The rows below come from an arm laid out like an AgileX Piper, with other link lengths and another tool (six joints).
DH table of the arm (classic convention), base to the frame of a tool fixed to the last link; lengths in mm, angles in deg. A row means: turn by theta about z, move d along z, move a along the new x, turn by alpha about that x. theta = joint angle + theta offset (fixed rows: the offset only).
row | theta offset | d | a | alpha
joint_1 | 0 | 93.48 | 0 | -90
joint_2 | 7.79 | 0 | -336.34 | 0
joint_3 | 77.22 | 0 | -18.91 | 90
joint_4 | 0 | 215.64 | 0 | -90
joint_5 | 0 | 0 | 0 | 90
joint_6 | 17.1 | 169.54 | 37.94 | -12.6
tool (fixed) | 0 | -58.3 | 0 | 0
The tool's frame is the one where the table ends.
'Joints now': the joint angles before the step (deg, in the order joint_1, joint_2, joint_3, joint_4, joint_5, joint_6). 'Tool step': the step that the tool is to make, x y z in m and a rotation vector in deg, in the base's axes. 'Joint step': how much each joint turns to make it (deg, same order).
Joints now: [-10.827, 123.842, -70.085, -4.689, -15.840, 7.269]
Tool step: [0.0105, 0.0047, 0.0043, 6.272, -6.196, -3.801]
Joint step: [0.003, 0.516, -0.099, 0.010, -5.563, 8.088]
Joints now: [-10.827, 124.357, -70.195, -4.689, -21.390, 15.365]
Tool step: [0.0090, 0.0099, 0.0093, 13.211, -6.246, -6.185]
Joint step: [0.004, -0.002, 0.012, -0.588, -4.257, 15.832]
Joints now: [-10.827, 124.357, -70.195, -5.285, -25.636, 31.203]
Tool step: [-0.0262, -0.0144, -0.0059, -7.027, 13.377, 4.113]
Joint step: [-1.554, -1.966, -0.049, -6.990, 14.042, -3.847]
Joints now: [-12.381, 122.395, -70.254, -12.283, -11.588, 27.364]
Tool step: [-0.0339, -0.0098, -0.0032, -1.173, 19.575, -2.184]
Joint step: [-0.737, -1.084, -2.531, -0.129, 22.981, -2.666]
